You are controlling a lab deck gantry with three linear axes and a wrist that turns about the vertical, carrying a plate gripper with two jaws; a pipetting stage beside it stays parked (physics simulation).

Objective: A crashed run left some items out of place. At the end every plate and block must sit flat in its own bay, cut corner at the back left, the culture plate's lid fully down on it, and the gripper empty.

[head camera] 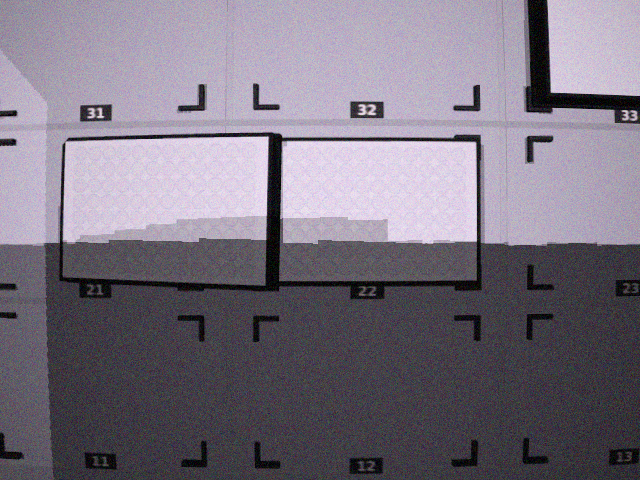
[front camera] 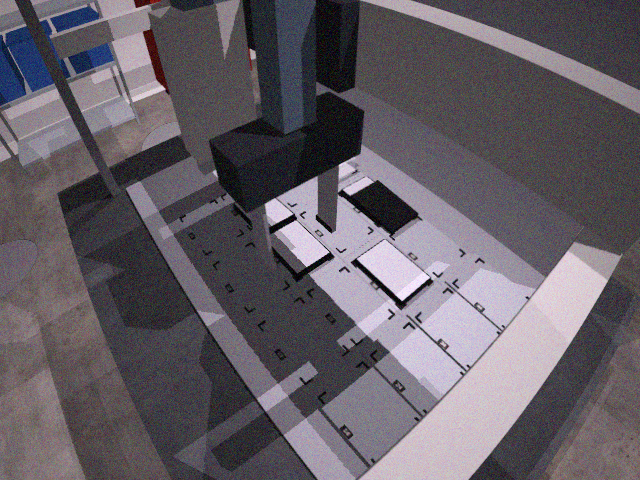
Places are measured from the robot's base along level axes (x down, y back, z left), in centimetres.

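Pixels of known places: gripper, fingertip midpoint: [front camera: 297,242]; robot's base, origin of the base link: [head camera: 4,451] [front camera: 181,218].
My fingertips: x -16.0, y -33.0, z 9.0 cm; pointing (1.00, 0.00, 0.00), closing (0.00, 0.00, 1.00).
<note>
For each thing: its middle in the pictures, then the offset to it from my fingertips.
- bay 21 plate, body centre: [head camera: 166,210] [front camera: 263,211] dx +14.6, dy +21.6, dz +6.0 cm
- bay 22 plate, body centre: [head camera: 368,211] [front camera: 295,245] dx +15.3, dy +10.2, dz +6.0 cm
- third white plate, body centre: [head camera: 635,37] [front camera: 392,270] dx +15.3, dy -6.2, dz +16.7 cm
- black block, body centre: [front camera: 384,205] dx +14.6, dy +6.6, dz +27.4 cm
- white item, body centre: [front camera: 325,158] dx +13.9, dy +26.6, dz +27.4 cm
My gripper [front camera: 298,246] is open and empty, its two jaws wide apart over the white plates of bays 21 and 22. It does not show in the head view. The bay 21 plate [front camera: 279,210] [head camera: 165,186] is shifted right and tilted, its right edge raised over the left edge of the bay 22 plate [front camera: 303,242] [head camera: 382,186]. A third white plate [front camera: 392,269] [head camera: 594,51] is at bay 33, cut off in the head view. A black block [front camera: 382,205] covers most of a white plate [front camera: 361,184] farther back. Part of a white item [front camera: 347,169] shows behind the jaws, mostly hidden.
A grey column [front camera: 201,77] stands behind the gripper, and a dark column [front camera: 338,46] hangs to its right. A pale wall rim [front camera: 506,356] crosses the front right. A slanted post [front camera: 67,98] and a rack with blue bins [front camera: 33,51] are at the left. Shadow covers bays 11 and 12.
</note>
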